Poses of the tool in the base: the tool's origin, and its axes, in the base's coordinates. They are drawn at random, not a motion.
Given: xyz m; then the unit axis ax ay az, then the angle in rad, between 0 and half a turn.
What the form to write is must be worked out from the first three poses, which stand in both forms.
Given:
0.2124, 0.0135, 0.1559, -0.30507, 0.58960, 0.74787, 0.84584
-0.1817, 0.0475, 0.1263, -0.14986, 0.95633, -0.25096, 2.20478
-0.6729, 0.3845, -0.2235, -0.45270, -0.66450, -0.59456, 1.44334
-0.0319, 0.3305, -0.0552, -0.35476, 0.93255, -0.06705, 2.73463
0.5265, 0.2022, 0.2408, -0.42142, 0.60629, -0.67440, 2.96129
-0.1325, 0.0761, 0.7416, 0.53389, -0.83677, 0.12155, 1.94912
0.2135, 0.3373, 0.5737, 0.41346, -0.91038, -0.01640, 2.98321
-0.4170, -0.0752, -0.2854, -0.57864, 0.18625, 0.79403, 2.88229
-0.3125, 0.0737, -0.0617, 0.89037, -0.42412, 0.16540, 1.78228
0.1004, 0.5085, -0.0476, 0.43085, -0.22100, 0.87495, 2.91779
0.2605, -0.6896, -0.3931, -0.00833, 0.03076, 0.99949, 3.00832
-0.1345, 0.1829, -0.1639, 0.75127, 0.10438, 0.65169, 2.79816
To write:
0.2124, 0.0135, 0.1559, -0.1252, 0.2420, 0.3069, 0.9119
-0.1817, 0.0475, 0.1263, -0.1337, 0.8533, -0.2239, 0.4515
-0.6729, 0.3845, -0.2235, -0.2991, -0.4390, -0.3928, 0.7507
-0.0319, 0.3305, -0.0552, -0.3474, 0.9133, -0.0657, 0.2021
0.5265, 0.2022, 0.2408, -0.4197, 0.6038, -0.6717, 0.0900
-0.1325, 0.0761, 0.7416, 0.4418, -0.6924, 0.1006, 0.5615
0.2135, 0.3373, 0.5737, 0.4122, -0.9075, -0.0163, 0.0791
-0.4170, -0.0752, -0.2854, -0.5738, 0.1847, 0.7874, 0.1293
-0.3125, 0.0737, -0.0617, 0.6925, -0.3299, 0.1286, 0.6285
0.1004, 0.5085, -0.0476, 0.4282, -0.2196, 0.8695, 0.1117
0.2605, -0.6896, -0.3931, -0.0083, 0.0307, 0.9973, 0.0666
-0.1345, 0.1829, -0.1639, 0.7402, 0.1028, 0.6421, 0.1709

